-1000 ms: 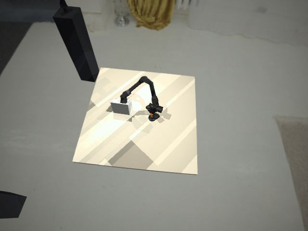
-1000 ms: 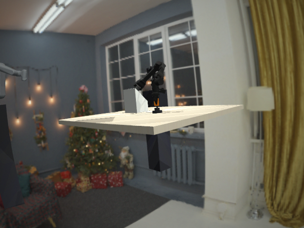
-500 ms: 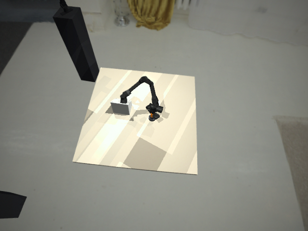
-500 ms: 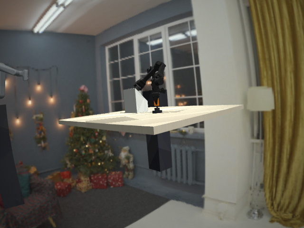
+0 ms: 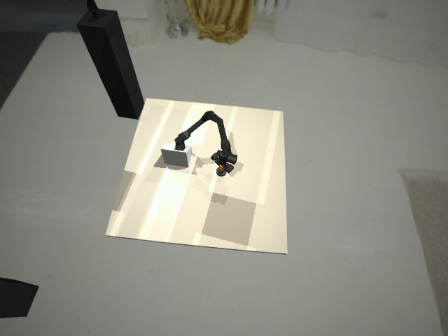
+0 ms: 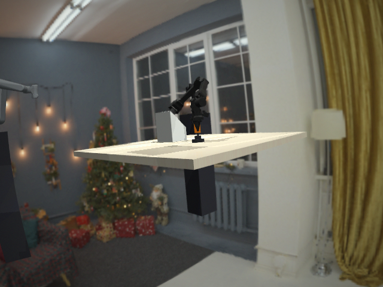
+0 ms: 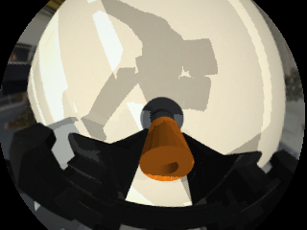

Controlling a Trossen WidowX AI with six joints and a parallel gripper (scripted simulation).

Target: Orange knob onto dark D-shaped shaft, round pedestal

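My gripper tip is 20 mm below the orange knob. The rest, counted from my gripper tip: dark round pedestal 40 mm below.
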